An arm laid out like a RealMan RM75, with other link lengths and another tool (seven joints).
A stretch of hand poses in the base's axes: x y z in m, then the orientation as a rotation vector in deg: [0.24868, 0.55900, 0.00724, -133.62, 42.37, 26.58]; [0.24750, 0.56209, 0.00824, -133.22, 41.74, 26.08]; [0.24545, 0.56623, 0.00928, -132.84, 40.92, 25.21]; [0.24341, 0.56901, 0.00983, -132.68, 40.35, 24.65]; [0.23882, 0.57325, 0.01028, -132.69, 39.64, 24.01]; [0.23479, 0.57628, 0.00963, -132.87, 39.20, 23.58]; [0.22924, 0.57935, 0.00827, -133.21, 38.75, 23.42]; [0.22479, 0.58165, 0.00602, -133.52, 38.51, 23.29]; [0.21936, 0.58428, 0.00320, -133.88, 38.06, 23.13]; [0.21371, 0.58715, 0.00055, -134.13, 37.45, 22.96]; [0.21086, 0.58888, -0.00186, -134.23, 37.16, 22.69]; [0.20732, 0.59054, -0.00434, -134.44, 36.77, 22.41]
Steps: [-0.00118, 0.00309, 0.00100, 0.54, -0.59, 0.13]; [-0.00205, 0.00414, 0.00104, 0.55, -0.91, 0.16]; [-0.00204, 0.00278, 0.00055, 0.29, -0.59, 0.16]; [-0.00459, 0.00424, 0.00045, 0.17, -0.68, 0.28]; [-0.00403, 0.00303, -0.00065, -0.06, -0.43, 0.22]; [-0.00555, 0.00307, -0.00136, -0.19, -0.23, 0.36]; [-0.00445, 0.00230, -0.00225, -0.22, -0.15, 0.22]; [-0.00543, 0.00263, -0.00282, -0.21, -0.23, 0.36]; [-0.00565, 0.00287, -0.00265, -0.06, -0.29, 0.43]; [-0.00285, 0.00173, -0.00241, -0.03, -0.28, 0.15]; [-0.00354, 0.00166, -0.00248, -0.10, -0.31, 0.24]
